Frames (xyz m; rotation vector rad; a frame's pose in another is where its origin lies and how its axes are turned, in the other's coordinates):
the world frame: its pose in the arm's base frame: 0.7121 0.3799 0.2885 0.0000 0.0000 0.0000
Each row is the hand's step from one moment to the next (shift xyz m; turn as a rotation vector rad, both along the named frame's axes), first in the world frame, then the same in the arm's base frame.
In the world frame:
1: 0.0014 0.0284 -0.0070 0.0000 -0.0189 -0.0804
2: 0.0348 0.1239 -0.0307 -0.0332 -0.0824 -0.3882
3: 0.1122 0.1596 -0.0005 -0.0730 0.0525 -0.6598
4: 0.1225 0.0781 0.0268 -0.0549 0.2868 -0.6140
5: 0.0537 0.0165 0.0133 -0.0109 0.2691 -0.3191
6: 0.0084 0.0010 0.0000 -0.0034 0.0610 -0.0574
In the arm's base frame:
1: 0.0014 0.0284 -0.0070 0.0000 -0.0189 -0.0804
2: 0.0348 0.1239 -0.0307 -0.0332 -0.0824 -0.3882
3: 0.1122 0.1596 -0.0005 -0.0730 0.0525 -0.6598
4: 0.1225 0.0781 0.0268 -0.0549 0.2868 -0.6140
5: 0.0537 0.0165 0.0133 -0.0109 0.2691 -0.3191
6: 0.0084 0.0010 0.0000 -0.0034 0.0610 -0.0574

